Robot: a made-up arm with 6 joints.
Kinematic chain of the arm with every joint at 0, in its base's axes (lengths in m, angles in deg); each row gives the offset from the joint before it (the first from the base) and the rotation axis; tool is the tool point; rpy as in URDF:
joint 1: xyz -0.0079 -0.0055 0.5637 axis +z
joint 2: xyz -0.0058 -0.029 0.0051 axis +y
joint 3: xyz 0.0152 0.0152 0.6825 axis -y
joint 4: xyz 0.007 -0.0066 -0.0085 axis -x
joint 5: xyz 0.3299 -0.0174 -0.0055 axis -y
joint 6: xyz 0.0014 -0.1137 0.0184 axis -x
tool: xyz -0.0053 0.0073 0.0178 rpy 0 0 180
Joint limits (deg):
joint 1: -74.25..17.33
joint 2: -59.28..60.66
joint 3: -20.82..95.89
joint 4: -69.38..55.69
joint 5: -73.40..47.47
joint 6: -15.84..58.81
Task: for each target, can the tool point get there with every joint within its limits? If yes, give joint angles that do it. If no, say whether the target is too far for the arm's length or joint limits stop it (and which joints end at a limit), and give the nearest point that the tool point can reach.
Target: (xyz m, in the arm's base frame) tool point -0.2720 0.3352 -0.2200
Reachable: no: joint limits stop it (at a limit: joint 1, joint 2, joint 3, joint 4, joint 5, joint 6) | nearest point 0.5173 0.0807 0.5037 | short by 1.101 m
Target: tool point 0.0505 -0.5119 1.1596
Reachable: yes | joints -66.97 11.69 4.71 -24.08 -24.23 2.72
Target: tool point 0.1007 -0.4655 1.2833
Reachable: yes | joints -60.89 9.95 26.27 -30.54 12.83 40.09
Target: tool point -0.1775 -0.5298 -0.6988
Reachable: no: too far | nearest point 0.0617 -0.5706 0.5009 | short by 1.224 m
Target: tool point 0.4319 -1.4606 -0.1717
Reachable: no: too far | nearest point 0.2399 -0.8254 0.5930 | short by 1.012 m
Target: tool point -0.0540 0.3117 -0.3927
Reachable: no: joint limits stop it (at a limit: joint 1, joint 2, joint 3, joint 4, joint 5, joint 6) | nearest point 0.5173 0.0807 0.5037 | short by 1.088 m
